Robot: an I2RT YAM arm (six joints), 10 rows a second.
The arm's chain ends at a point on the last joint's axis. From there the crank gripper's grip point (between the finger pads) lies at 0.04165 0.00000 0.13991 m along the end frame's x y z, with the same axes.
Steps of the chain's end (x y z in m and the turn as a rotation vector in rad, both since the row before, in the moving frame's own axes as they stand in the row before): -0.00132, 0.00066, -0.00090, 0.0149, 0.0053, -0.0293; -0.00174, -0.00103, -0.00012, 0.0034, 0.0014, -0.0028; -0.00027, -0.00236, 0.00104, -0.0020, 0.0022, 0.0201; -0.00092, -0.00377, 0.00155, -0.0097, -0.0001, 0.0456; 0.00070, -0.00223, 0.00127, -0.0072, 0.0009, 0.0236; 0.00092, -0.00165, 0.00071, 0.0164, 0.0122, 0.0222; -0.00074, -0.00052, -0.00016, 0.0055, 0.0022, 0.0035; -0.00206, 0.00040, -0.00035, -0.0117, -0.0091, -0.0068; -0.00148, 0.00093, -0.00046, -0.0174, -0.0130, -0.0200
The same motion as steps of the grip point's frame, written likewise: -0.00063, -0.00265, -0.00115, 0.0149, 0.0053, -0.0293; -0.00154, -0.00162, -0.00018, 0.0034, 0.0014, -0.0028; 0.00003, -0.00124, 0.00095, -0.0020, 0.0022, 0.0201; -0.00101, -0.00052, 0.00154, -0.0097, -0.0001, 0.0456; 0.00080, -0.00024, 0.00123, -0.0072, 0.0009, 0.0236; 0.00264, -0.00300, 0.00018, 0.0164, 0.0122, 0.0222; -0.00043, -0.00114, -0.00025, 0.0055, 0.0022, 0.0035; -0.00333, 0.00176, 0.00002, -0.0117, -0.0091, -0.0068; -0.00329, 0.00255, 0.00006, -0.0174, -0.0130, -0.0200
